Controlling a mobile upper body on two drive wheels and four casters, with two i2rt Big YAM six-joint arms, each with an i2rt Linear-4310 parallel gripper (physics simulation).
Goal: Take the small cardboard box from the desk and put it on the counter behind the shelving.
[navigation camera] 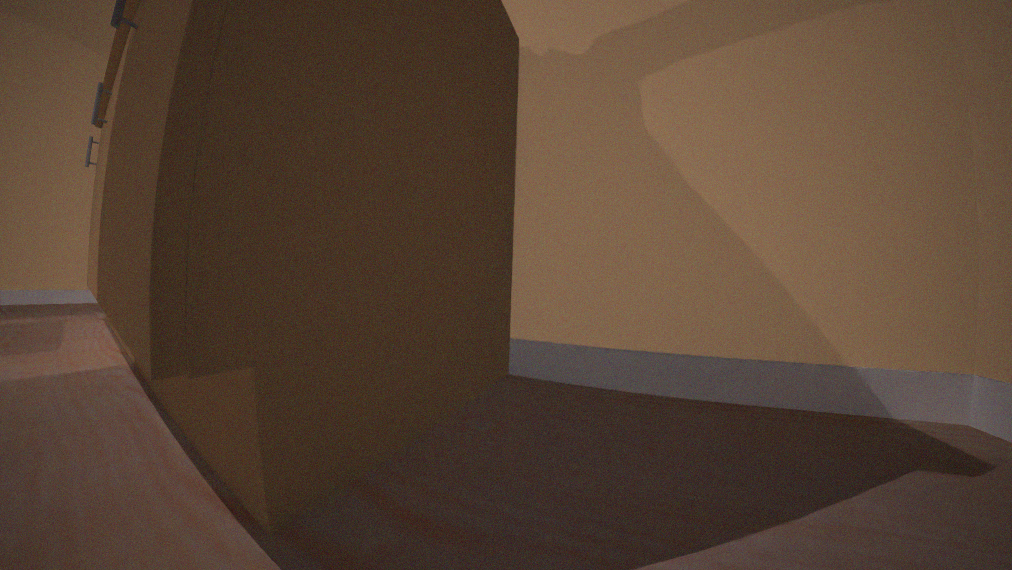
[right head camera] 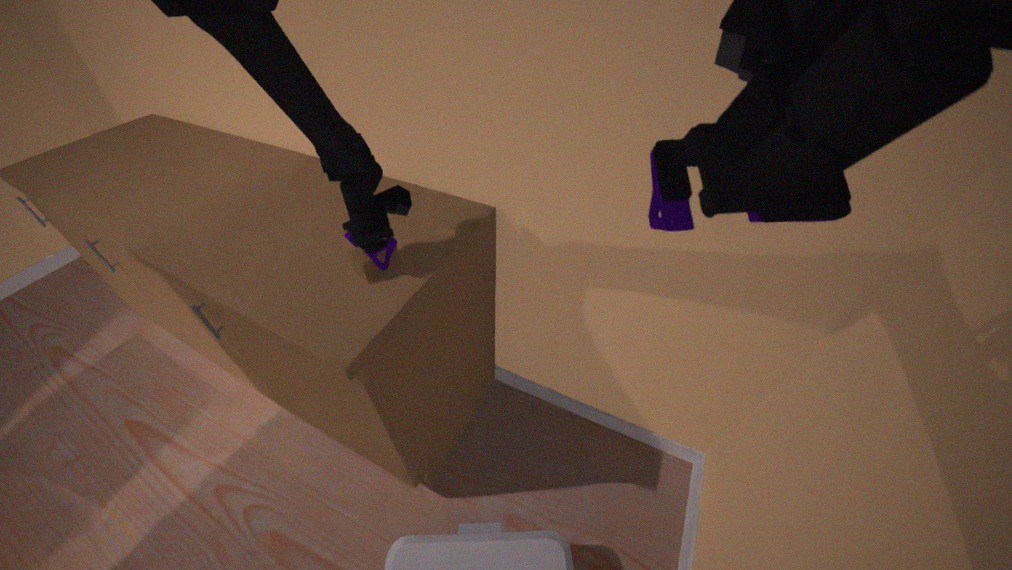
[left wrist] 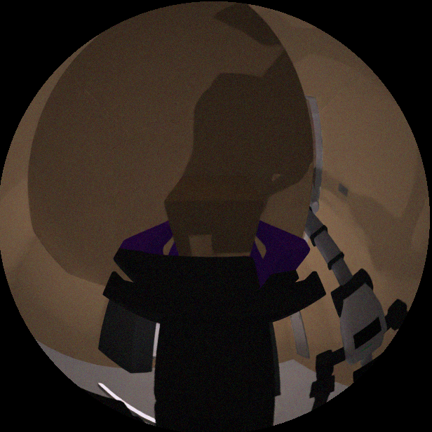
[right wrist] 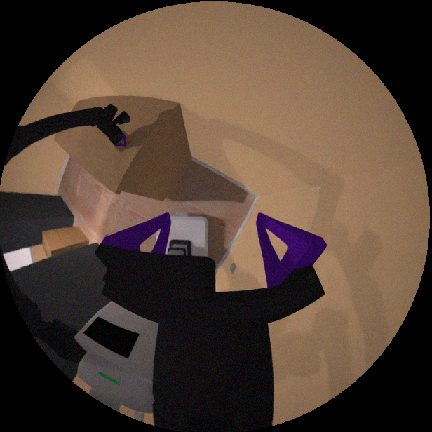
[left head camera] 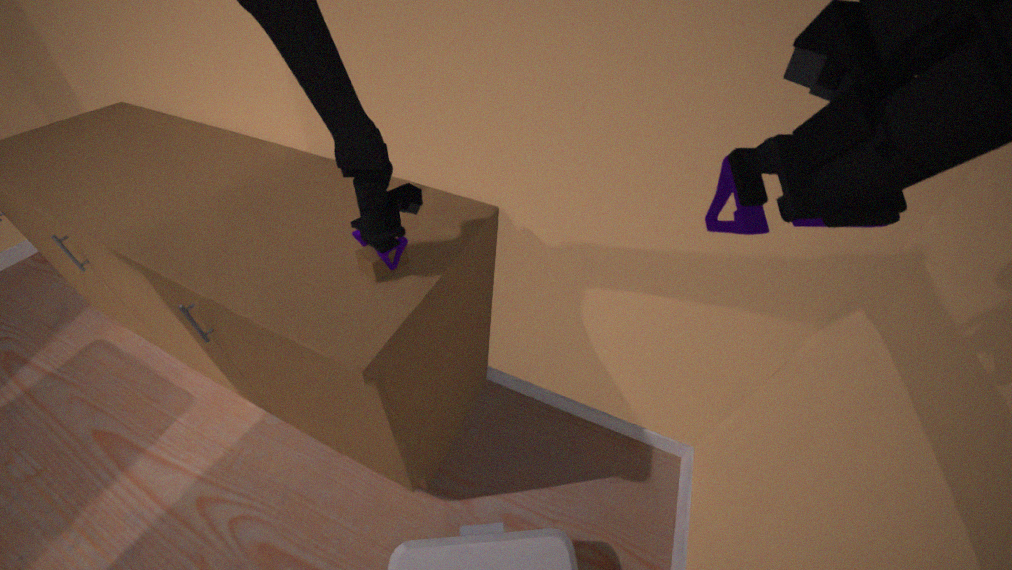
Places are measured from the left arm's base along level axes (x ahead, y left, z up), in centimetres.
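Pixels of known places: left gripper, between the fingertips: (right head camera: 377,263) (left head camera: 384,262); right gripper, between the fingertips: (right head camera: 701,218) (left head camera: 751,222).
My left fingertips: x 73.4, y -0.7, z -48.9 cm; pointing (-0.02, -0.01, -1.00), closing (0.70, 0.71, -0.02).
Behind a point stands the place of what it marks.
The small cardboard box (left head camera: 373,269) @(x 68.1, y 0.5, z -46.1 cm) (right head camera: 372,271) @(x 69.2, y -0.8, z -47.6 cm) (left wrist: 215,222) is between the purple fingers of my left gripper (left head camera: 378,252) @(x 73.4, y -0.7, z -48.9 cm) (right head camera: 369,253) @(x 73.4, y -0.7, z -48.9 cm) (left wrist: 214,217), which is shut on it. They are over the top of the brown counter (left head camera: 212,219) @(x 92.4, y 46.3, z -50.0 cm) (right head camera: 226,219) @(x 94.1, y 46.1, z -50.0 cm) (left wrist: 110,130) (right wrist: 95,150) (navigation camera: 339,212) @(x 58.8, y -7.4, z -112.5 cm), near its right end. The box is at or very close to the surface; whether it touches is unclear. The box's near part is hidden by the gripper. My right gripper (left head camera: 786,225) (right head camera: 729,222) (right wrist: 213,217) is open and empty, off to the right of the counter.
A tan wall (left head camera: 601,127) @(x 88.9, y -49.0, z -22.8 cm) (navigation camera: 779,212) @(x 72.9, y -78.8, z -102.7 cm) runs behind the counter. Handles (left head camera: 196,323) (right head camera: 207,322) @(x 71.5, y 48.6, z -67.0 cm) stand out from the counter's front. The light grey robot base (left head camera: 488,553) @(x 27.0, y -23.8, z -115.0 cm) (right head camera: 481,552) @(x 27.0, y -23.2, z -115.0 cm) is below, on the wooden floor. Another cardboard box (right wrist: 65,241) shows at the left in the right wrist view.
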